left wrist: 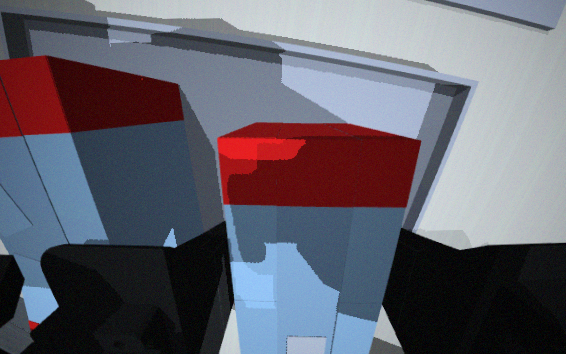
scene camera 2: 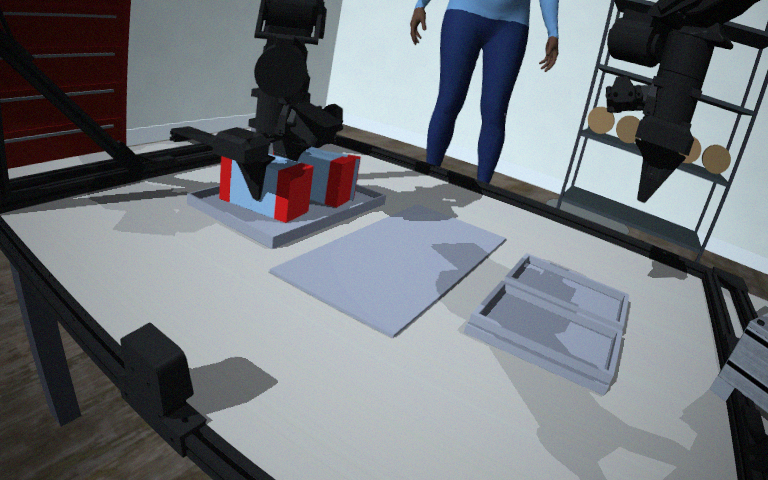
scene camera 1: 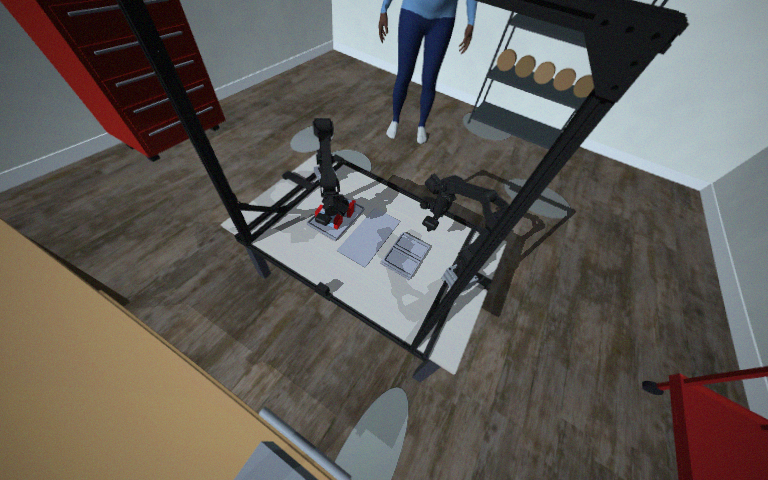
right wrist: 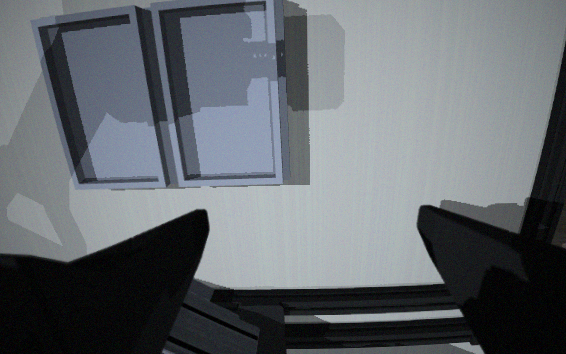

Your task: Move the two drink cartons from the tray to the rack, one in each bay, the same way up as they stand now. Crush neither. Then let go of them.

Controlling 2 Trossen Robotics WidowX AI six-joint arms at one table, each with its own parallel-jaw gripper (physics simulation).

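Places are measured from the left arm's base along level axes (x ahead, y up, z right), in millimetres.
Pixels of known places: left gripper, between the fingertips: (left wrist: 300,216) (scene camera 2: 269,193) (scene camera 1: 330,219); right gripper, between the fingertips: (scene camera 2: 642,194) (right wrist: 312,218).
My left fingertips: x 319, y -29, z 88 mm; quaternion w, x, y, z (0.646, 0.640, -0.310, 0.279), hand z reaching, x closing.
Behind a point stands the place of what it marks.
Two blue drink cartons with red ends stand on the grey tray (scene camera 1: 322,230) {x 354, y -50, z 145 mm} (scene camera 2: 271,237) {x 433, y -41, z 109 mm} (left wrist: 350,58) {x 396, y -40, z 50 mm}. My left gripper (scene camera 1: 326,219) {x 319, y -29, z 88 mm} (scene camera 2: 275,176) {x 319, y -29, z 88 mm} (left wrist: 300,216) {x 319, y -29, z 88 mm} is shut on the nearer carton (scene camera 2: 294,198) {x 367, y -18, z 65 mm} (left wrist: 320,175) {x 350, y 18, z 62 mm}; its fingers lie against both sides of it. The other carton (scene camera 1: 351,208) {x 319, y 10, z -22 mm} (scene camera 2: 339,181) {x 326, y -8, z -13 mm} (left wrist: 125,100) {x 319, y -6, z -7 mm} stands beside it, free of the fingers. The underside of the held carton is hidden in the left wrist view. My right gripper (scene camera 1: 431,225) {x 612, y 91, z -300 mm} (scene camera 2: 645,195) {x 612, y 91, z -300 mm} (right wrist: 312,218) {x 612, y 91, z -300 mm} is open and empty, above the table near the rack (scene camera 1: 406,253) {x 636, y -45, z -175 mm} (scene camera 2: 538,355) {x 697, y -46, z -82 mm} (right wrist: 279,150) {x 623, y -36, z -283 mm}. Both bays are empty.
A flat grey plate (scene camera 1: 368,240) (scene camera 2: 385,271) lies between the tray and the rack. Black frame rails edge the table, with a small black block (scene camera 1: 322,288) {x 671, y -2, z 254 mm} (scene camera 2: 155,362) {x 683, y -2, z 249 mm} on the near rail. A metal bracket (scene camera 2: 750,356) {x 831, y 3, z -264 mm} sits at the right edge.
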